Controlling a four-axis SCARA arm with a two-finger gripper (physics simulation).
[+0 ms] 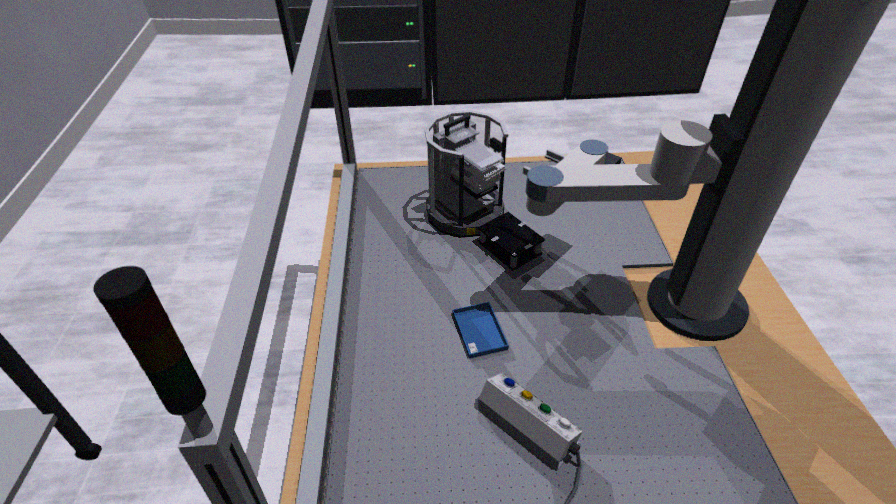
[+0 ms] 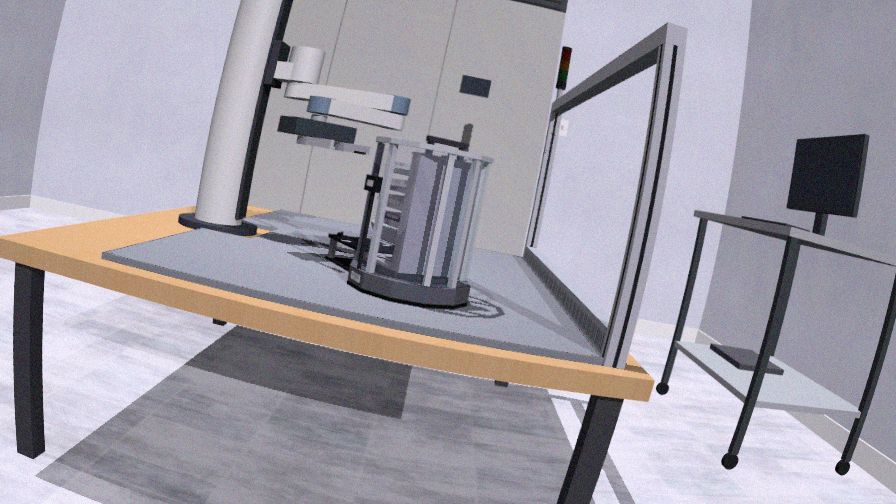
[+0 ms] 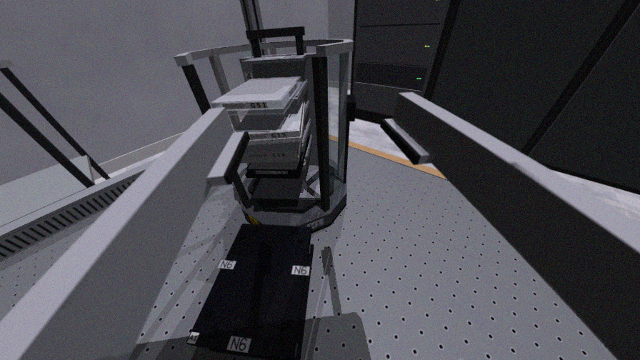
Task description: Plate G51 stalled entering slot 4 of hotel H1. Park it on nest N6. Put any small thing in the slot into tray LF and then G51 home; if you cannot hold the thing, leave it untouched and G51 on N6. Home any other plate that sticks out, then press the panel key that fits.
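Note:
Plate G51 (image 1: 481, 155) (image 3: 265, 95), pale and lidded, juts from the open front of hotel H1 (image 1: 461, 188) (image 2: 407, 292) (image 3: 320, 130), slightly askew. Several plates are stacked below it, including one labelled like G13 (image 3: 276, 135) and a grey one (image 3: 275, 154); how far each sticks out is hard to tell. I cannot make out a small thing in the slot. Black nest N6 (image 1: 510, 239) (image 3: 280, 300) bears no plate, in front of the hotel. My gripper (image 1: 540, 162) (image 3: 315, 115) is open and empty, short of the hotel. Tray LF (image 1: 481, 327) is blue; nothing shows in it.
The key panel (image 1: 520, 426) has blue (image 1: 509, 381), yellow (image 1: 526, 394), green (image 1: 545, 408) and white (image 1: 564, 423) keys. A handle (image 3: 275, 32) tops the hotel. The arm column (image 1: 720, 250) (image 2: 228, 125) stands on one side, a frame (image 1: 281, 162) (image 2: 639, 206) on the other.

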